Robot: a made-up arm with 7 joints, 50 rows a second.
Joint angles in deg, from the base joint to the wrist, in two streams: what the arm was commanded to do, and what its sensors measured. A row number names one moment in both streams.
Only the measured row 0 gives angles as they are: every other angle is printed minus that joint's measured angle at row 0.
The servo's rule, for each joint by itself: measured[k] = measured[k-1] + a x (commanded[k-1-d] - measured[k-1]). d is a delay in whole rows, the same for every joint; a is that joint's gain. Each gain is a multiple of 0.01, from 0.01 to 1. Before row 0 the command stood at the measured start. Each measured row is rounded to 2 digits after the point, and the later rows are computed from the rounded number. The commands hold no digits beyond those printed.
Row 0, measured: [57.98 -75.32 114.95 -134.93 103.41 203.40 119.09]
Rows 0 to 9, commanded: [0.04 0.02 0.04 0.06 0.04 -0.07 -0.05]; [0.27 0.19 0.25 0.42 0.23 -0.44 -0.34]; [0.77 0.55 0.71 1.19 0.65 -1.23 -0.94]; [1.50 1.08 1.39 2.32 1.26 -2.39 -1.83]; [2.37 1.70 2.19 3.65 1.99 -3.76 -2.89]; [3.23 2.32 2.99 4.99 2.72 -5.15 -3.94]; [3.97 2.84 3.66 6.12 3.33 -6.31 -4.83]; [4.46 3.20 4.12 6.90 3.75 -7.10 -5.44]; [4.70 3.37 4.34 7.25 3.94 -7.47 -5.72]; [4.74 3.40 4.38 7.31 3.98 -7.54 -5.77]
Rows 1 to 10, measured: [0.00 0.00 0.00 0.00 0.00 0.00 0.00]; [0.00 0.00 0.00 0.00 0.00 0.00 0.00]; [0.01 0.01 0.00 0.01 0.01 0.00 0.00]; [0.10 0.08 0.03 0.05 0.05 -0.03 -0.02]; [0.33 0.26 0.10 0.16 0.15 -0.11 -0.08]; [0.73 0.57 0.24 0.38 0.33 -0.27 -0.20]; [1.29 1.00 0.45 0.71 0.60 -0.51 -0.39]; [1.95 1.50 0.73 1.14 0.94 -0.83 -0.64]; [2.64 2.01 1.05 1.64 1.32 -1.21 -0.93]; [3.26 2.46 1.39 2.17 1.71 -1.62 -1.25]
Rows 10 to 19, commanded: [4.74 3.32 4.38 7.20 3.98 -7.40 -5.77]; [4.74 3.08 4.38 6.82 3.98 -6.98 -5.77]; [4.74 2.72 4.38 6.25 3.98 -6.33 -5.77]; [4.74 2.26 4.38 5.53 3.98 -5.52 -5.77]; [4.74 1.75 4.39 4.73 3.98 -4.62 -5.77]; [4.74 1.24 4.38 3.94 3.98 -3.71 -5.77]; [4.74 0.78 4.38 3.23 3.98 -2.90 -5.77]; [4.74 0.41 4.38 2.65 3.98 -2.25 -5.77]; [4.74 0.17 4.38 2.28 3.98 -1.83 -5.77]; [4.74 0.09 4.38 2.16 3.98 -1.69 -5.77]
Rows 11 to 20, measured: [3.75 2.81 1.71 2.68 2.07 -2.03 -1.56]; [4.09 3.03 2.00 3.14 2.38 -2.42 -1.85]; [4.31 3.14 2.26 3.55 2.64 -2.77 -2.12]; [4.46 3.12 2.49 3.88 2.85 -3.06 -2.38]; [4.56 2.97 2.70 4.12 3.03 -3.29 -2.62]; [4.62 2.70 2.88 4.26 3.18 -3.45 -2.84]; [4.66 2.34 3.05 4.31 3.31 -3.53 -3.05]; [4.69 1.92 3.20 4.27 3.42 -3.54 -3.24]; [4.71 1.49 3.33 4.17 3.51 -3.50 -3.42]; [4.72 1.08 3.45 4.02 3.59 -3.41 -3.58]
